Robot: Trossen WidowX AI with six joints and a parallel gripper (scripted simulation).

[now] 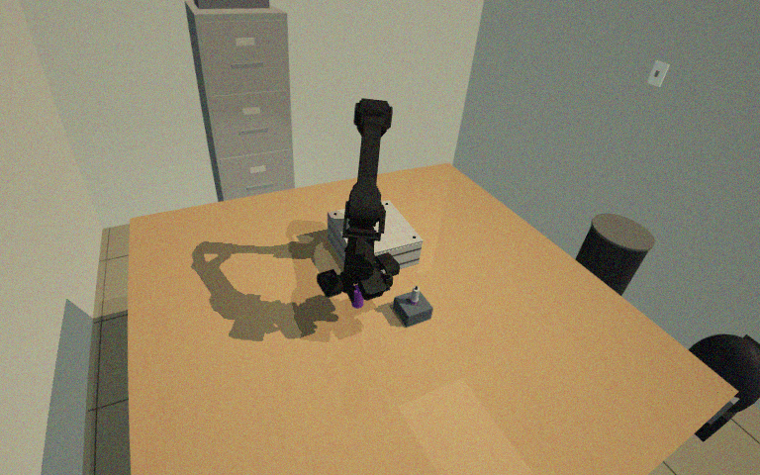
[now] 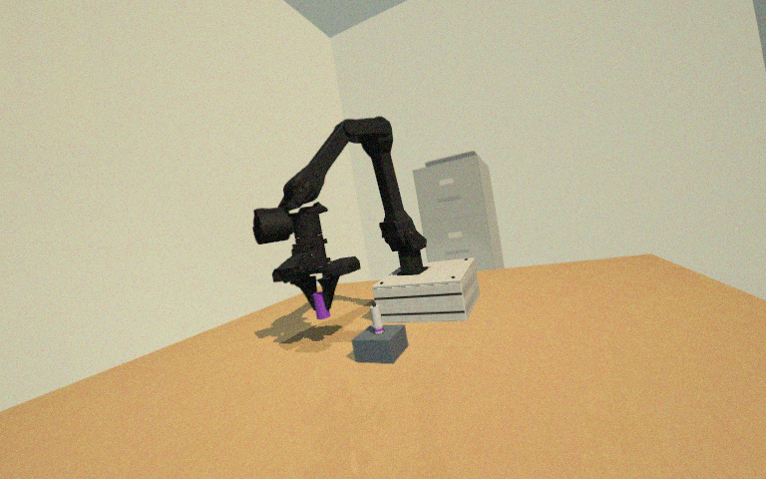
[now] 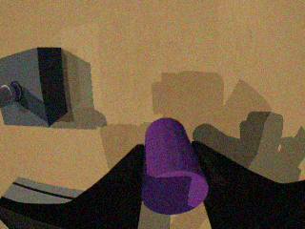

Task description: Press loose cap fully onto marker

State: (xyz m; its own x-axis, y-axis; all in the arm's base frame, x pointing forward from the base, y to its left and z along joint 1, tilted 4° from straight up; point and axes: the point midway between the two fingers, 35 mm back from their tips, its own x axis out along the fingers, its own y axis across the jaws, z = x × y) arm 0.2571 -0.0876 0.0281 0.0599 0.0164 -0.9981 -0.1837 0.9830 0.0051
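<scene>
My gripper tip is 15 cm to the right of the white marker and 1 cm short of it. Round my gripper tip: purple cap 1 cm above; then holder block 15 cm to the left, 6 cm below, 1 cm ahead.
</scene>
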